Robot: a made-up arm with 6 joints. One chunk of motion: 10 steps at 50 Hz.
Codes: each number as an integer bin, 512 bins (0 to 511) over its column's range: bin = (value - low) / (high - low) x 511, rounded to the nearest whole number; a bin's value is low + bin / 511 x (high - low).
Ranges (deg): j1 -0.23..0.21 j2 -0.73..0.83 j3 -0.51..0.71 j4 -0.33..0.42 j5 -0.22..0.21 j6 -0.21..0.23
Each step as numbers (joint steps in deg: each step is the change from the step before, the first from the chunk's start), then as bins.
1 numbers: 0.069 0.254 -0.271 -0.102 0.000 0.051
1 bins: 347 322 100 155 261 303
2 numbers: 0.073 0.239 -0.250 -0.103 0.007 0.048
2 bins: 352 317 109 155 270 300
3 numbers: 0.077 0.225 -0.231 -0.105 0.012 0.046
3 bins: 357 313 117 153 276 297
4 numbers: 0.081 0.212 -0.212 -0.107 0.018 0.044
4 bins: 361 309 125 152 283 295
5 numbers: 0.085 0.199 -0.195 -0.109 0.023 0.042
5 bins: 366 304 132 151 289 293
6 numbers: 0.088 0.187 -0.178 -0.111 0.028 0.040
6 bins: 369 300 139 149 295 290
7 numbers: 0.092 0.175 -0.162 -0.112 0.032 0.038
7 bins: 374 296 146 149 299 288
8 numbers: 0.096 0.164 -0.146 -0.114 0.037 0.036
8 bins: 379 293 152 147 305 286
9 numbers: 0.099 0.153 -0.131 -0.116 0.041 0.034
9 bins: 382 289 159 146 310 283
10 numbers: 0.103 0.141 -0.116 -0.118 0.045 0.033
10 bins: 387 285 165 144 315 282
